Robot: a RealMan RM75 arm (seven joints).
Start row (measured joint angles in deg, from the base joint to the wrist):
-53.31, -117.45, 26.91, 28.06, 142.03, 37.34, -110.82
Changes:
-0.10, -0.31, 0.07, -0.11, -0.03, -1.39, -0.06
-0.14, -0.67, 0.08, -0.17, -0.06, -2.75, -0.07
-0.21, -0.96, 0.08, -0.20, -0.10, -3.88, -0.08
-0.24, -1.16, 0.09, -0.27, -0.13, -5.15, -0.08
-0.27, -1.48, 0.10, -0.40, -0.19, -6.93, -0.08
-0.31, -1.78, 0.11, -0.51, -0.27, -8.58, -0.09
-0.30, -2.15, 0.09, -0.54, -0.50, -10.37, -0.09
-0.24, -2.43, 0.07, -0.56, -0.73, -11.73, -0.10
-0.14, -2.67, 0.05, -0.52, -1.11, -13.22, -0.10
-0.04, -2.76, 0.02, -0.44, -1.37, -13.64, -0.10
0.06, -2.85, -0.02, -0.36, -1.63, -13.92, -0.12
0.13, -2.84, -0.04, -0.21, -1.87, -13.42, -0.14
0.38, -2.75, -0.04, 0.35, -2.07, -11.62, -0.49
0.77, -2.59, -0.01, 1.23, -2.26, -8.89, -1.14
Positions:
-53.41, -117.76, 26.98, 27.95, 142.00, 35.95, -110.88
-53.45, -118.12, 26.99, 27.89, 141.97, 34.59, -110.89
-53.52, -118.41, 26.99, 27.86, 141.93, 33.46, -110.90
-53.55, -118.61, 27.00, 27.79, 141.90, 32.19, -110.90
-53.58, -118.93, 27.01, 27.66, 141.84, 30.41, -110.90
-53.62, -119.23, 27.02, 27.55, 141.76, 28.76, -110.91
-53.61, -119.60, 27.00, 27.52, 141.53, 26.97, -110.91
-53.55, -119.88, 26.98, 27.50, 141.30, 25.61, -110.92
-53.45, -120.12, 26.96, 27.54, 140.92, 24.12, -110.92
-53.35, -120.21, 26.93, 27.62, 140.66, 23.70, -110.92
-53.25, -120.30, 26.89, 27.70, 140.40, 23.42, -110.94
-53.18, -120.29, 26.87, 27.85, 140.16, 23.92, -110.96
-52.93, -120.20, 26.87, 28.41, 139.96, 25.72, -111.31
-52.54, -120.04, 26.90, 29.29, 139.77, 28.45, -111.96

